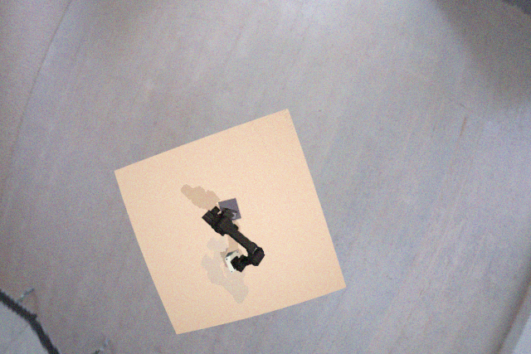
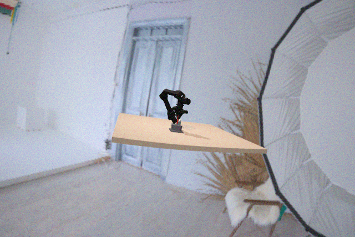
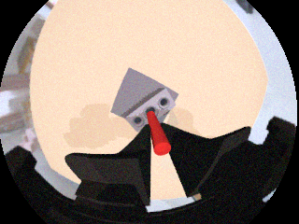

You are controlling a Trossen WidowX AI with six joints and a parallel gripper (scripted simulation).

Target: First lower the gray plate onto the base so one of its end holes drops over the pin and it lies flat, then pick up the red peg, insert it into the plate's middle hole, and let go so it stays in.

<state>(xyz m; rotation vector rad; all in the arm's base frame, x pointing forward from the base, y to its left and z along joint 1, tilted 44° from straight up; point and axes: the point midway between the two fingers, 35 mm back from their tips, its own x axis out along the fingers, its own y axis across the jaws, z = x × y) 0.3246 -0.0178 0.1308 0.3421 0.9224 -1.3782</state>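
The red peg is right at my gripper tip. Also, from my gripper tip: base (11 cm below, 1 cm to the left, 1 cm ahead); then gray plate (7 cm below).
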